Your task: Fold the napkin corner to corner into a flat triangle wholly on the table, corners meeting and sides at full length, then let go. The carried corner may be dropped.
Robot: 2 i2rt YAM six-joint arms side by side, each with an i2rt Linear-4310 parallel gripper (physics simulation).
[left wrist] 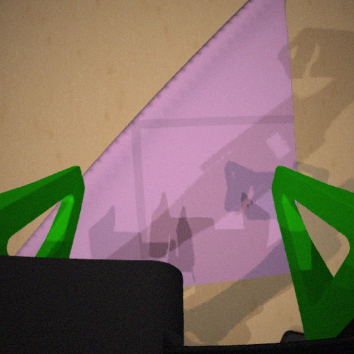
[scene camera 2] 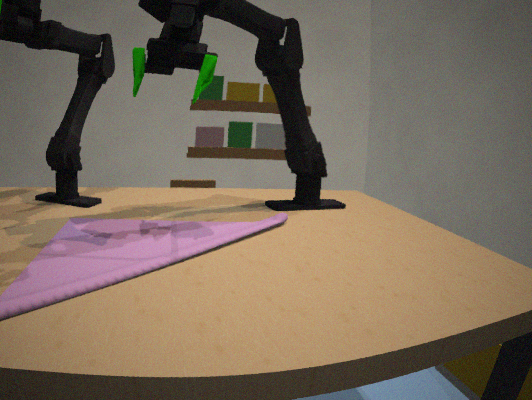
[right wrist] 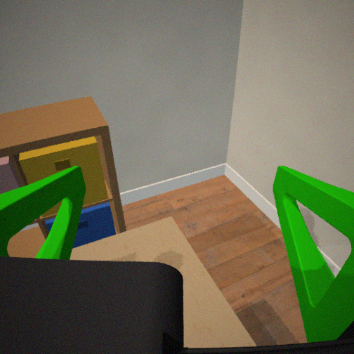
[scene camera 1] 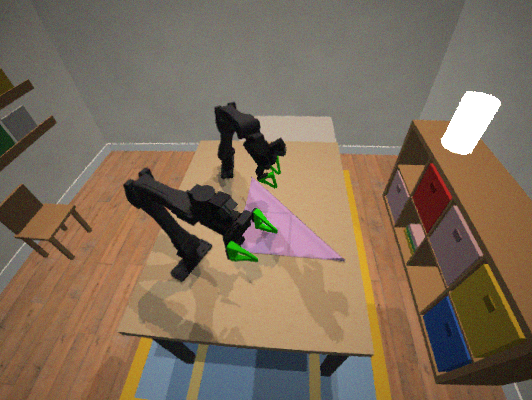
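The pink napkin [scene camera 1: 300, 235] [scene camera 2: 115, 255] [left wrist: 215, 90] lies on the table [scene camera 1: 300, 320] [scene camera 2: 375, 280] [left wrist: 60, 60] as a flat triangle with straight sides. Its long folded edge is slightly rounded. In the left wrist view the square corner is at the lower right, partly behind a finger, so how closely the layers meet there is hard to tell. My left gripper [scene camera 1: 275, 176] [scene camera 2: 164, 99] [left wrist: 177, 176] is open and empty, high above the table near the napkin's upper corner in scene camera 1. My right gripper [scene camera 1: 267, 246] [right wrist: 178, 176] is open and empty, above the napkin's square-corner side.
A cube shelf [scene camera 1: 500, 215] [right wrist: 55, 120] with coloured bins stands beyond the table's right side in scene camera 1, with a white lamp [scene camera 1: 470, 122] over it. A chair [scene camera 1: 47, 217] stands at the left. Both arms' shadows cross the napkin and table.
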